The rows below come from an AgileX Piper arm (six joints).
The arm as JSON. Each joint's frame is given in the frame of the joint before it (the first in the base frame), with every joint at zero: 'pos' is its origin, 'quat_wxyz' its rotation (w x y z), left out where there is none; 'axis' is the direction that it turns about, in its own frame. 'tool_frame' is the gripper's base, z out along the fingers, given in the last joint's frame.
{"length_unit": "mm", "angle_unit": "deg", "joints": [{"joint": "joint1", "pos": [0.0, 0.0, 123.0], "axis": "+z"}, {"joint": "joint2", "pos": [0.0, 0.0, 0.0], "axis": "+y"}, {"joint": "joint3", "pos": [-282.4, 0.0, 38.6], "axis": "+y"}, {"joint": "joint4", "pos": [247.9, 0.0, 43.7], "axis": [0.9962, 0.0, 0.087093]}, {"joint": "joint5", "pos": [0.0, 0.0, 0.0], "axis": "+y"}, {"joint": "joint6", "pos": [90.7, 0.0, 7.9], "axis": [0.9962, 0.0, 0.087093]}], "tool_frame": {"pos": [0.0, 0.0, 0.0], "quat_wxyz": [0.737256, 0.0, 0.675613, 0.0]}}
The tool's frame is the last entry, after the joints.
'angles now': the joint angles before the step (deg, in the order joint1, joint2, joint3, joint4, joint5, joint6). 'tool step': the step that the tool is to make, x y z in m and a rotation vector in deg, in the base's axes. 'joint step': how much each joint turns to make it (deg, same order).
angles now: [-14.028 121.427 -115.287 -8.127 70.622 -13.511]
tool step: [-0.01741 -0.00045 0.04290 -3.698 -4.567 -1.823]
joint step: [0.000 -5.365 0.002 -3.129 0.330 1.826]
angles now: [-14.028 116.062 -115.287 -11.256 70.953 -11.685]
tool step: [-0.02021 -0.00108 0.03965 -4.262 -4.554 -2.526]
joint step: [0.000 -5.066 0.001 -4.057 0.116 2.308]
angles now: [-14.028 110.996 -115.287 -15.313 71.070 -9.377]
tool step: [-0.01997 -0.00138 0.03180 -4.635 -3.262 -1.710]
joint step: [0.000 -4.226 0.115 -4.296 0.114 1.012]
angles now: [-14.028 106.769 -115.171 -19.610 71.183 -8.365]
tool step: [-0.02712 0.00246 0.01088 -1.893 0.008 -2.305]
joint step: [0.000 -5.750 6.000 -2.984 0.001 2.062]
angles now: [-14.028 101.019 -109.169 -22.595 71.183 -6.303]
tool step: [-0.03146 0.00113 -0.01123 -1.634 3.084 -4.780]
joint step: [0.001 -6.263 10.796 -4.786 0.044 4.936]
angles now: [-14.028 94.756 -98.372 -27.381 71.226 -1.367]
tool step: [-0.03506 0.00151 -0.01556 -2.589 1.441 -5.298]
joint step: [0.001 -6.891 12.139 -5.718 -1.361 6.944]
